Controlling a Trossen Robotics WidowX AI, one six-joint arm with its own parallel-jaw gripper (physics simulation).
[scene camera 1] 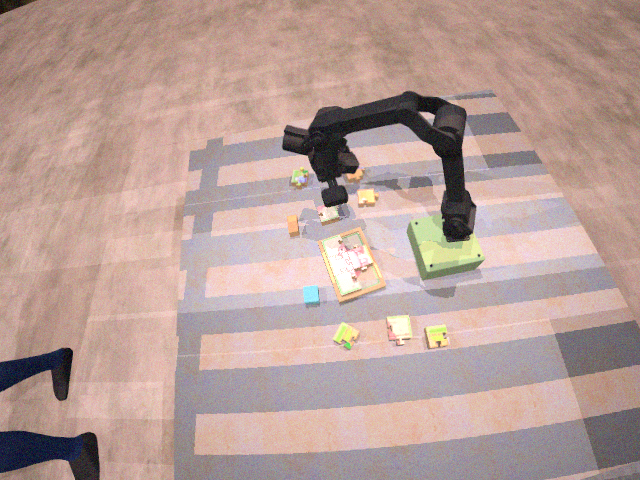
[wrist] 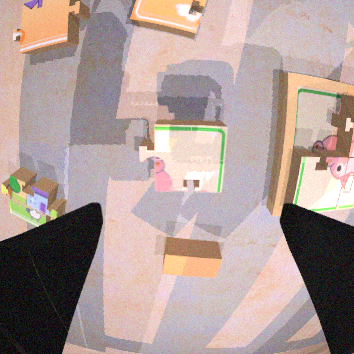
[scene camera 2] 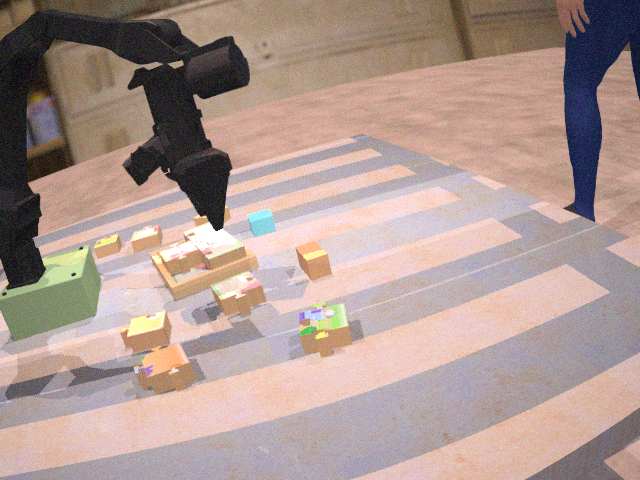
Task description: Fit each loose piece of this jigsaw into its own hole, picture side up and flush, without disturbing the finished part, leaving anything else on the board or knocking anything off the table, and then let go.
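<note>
The framed jigsaw board (scene camera 1: 362,292) (scene camera 2: 193,288) (wrist: 284,150) holds the joined part of a pink pig picture. It has two open corner holes on the side towards the arm's base. A loose pale corner piece (scene camera 1: 327,213) (scene camera 2: 238,291) (wrist: 190,155) with a green line and a bit of pink lies picture side up beside the board. Another loose pale and pink piece (scene camera 1: 399,326) (scene camera 2: 146,237) lies on the board's other side, picture up. My gripper (scene camera 1: 334,197) (scene camera 2: 219,227) (wrist: 194,214) is open and empty, high above the table near the first piece, which shows ahead of the fingertips in the wrist view.
Orange pieces (scene camera 1: 355,174) (scene camera 1: 366,197), a green and purple piece (scene camera 1: 299,177) (wrist: 32,200) and yellow-green pieces (scene camera 1: 345,334) (scene camera 1: 436,335) lie around. An orange block (scene camera 1: 293,225) (wrist: 192,257) is near the pale piece. A cyan block (scene camera 1: 311,294) (scene camera 2: 261,222) is beside the board. The arm stands on a green box (scene camera 1: 439,253).
</note>
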